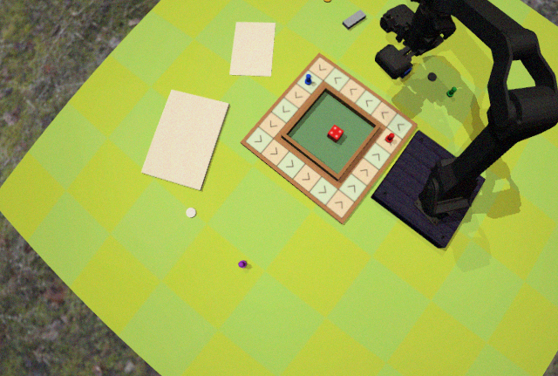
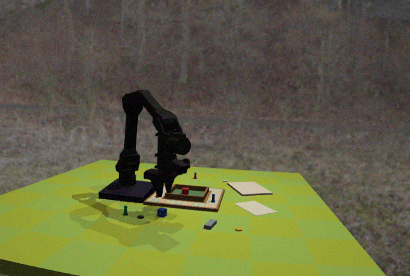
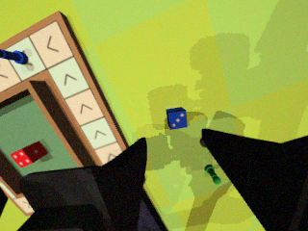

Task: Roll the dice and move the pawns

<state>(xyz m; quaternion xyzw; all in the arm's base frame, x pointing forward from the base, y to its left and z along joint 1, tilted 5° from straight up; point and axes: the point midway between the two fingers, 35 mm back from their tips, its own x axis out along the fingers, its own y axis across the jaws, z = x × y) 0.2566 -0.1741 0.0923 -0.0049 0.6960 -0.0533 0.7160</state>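
Right now my gripper tip is 6 cm above the blue die and 1 cm to the left of it. Round my gripper tip: red pawn 14 cm to the left, 9 cm behind, 4 cm below; then black disc 7 cm below, 6 cm to the right, 6 cm behind; then green pawn 12 cm behind, 6 cm to the right, 6 cm below.
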